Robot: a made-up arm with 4 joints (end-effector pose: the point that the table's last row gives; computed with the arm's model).
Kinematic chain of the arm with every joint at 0, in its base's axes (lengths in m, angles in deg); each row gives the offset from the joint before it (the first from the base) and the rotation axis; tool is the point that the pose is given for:
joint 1: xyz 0 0 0.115 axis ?
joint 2: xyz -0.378 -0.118 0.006 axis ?
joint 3: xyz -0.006 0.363 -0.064 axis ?
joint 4: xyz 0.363 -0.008 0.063 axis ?
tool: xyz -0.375 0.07 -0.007
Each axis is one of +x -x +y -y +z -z.
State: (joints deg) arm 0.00 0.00 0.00 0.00
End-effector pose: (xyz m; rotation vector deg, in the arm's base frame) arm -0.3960 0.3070 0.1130 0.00 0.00 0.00
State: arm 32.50 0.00 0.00 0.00
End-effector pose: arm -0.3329 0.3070 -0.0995 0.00 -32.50 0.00
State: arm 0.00 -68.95 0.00 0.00
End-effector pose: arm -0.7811 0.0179 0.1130 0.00 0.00 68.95
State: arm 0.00 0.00 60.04 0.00
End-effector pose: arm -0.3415 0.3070 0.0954 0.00 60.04 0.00
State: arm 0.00 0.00 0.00 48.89
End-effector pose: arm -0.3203 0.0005 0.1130 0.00 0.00 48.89
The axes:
joint 1: -y
joint 2: -z
joint 3: +y
joint 4: +z

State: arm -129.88 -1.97 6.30 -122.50
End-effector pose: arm -0.1952 0.5366 -0.0083 -130.03 74.12 -52.14
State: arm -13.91 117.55 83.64 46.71
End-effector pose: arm -0.3056 -0.2276 0.0811 80.41 21.88 -67.80
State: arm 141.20 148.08 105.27 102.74
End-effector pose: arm 0.5451 -0.0686 0.2372 -68.04 106.35 -83.26
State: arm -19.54 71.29 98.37 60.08
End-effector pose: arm -0.3487 -0.1281 0.0475 89.27 55.72 -24.02
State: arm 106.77 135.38 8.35 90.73
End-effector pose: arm 0.2181 -0.3116 -0.4500 47.11 -103.73 -23.58
